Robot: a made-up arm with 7 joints. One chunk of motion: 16 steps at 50 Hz.
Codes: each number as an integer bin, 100 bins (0 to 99) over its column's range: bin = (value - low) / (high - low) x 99, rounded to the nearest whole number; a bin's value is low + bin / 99 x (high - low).
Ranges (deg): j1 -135..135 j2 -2.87..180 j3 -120.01..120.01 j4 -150..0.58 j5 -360.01..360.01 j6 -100.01..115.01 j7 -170.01..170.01
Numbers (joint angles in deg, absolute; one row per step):
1: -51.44 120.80 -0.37 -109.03 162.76 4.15 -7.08
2: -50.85 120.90 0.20 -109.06 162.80 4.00 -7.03
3: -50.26 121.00 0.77 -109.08 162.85 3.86 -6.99
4: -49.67 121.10 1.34 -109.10 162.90 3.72 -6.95
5: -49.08 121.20 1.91 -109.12 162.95 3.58 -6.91
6: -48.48 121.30 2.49 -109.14 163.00 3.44 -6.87
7: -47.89 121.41 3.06 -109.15 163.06 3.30 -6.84
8: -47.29 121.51 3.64 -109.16 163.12 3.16 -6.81
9: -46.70 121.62 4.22 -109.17 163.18 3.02 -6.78
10: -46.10 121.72 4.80 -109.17 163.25 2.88 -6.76
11: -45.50 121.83 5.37 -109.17 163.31 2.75 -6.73
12: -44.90 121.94 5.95 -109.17 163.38 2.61 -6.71
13: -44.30 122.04 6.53 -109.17 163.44 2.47 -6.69
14: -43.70 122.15 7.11 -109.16 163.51 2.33 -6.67
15: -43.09 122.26 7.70 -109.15 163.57 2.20 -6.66
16: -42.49 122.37 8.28 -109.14 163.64 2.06 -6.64
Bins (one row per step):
1: 31 67 49 27 72 48 47
2: 31 67 50 27 72 48 47
3: 31 67 50 27 72 48 47
4: 31 67 50 27 72 48 47
5: 32 67 50 27 72 48 47
6: 32 67 51 27 72 48 47
7: 32 67 51 27 72 48 48
8: 32 67 51 27 72 48 48
9: 32 67 51 27 72 47 48
10: 33 67 51 27 72 47 48
11: 33 68 52 27 72 47 48
12: 33 68 52 27 72 47 48
13: 33 68 52 27 72 47 48
14: 33 68 52 27 72 47 48
15: 34 68 53 27 72 47 48
16: 34 68 53 27 72 47 48

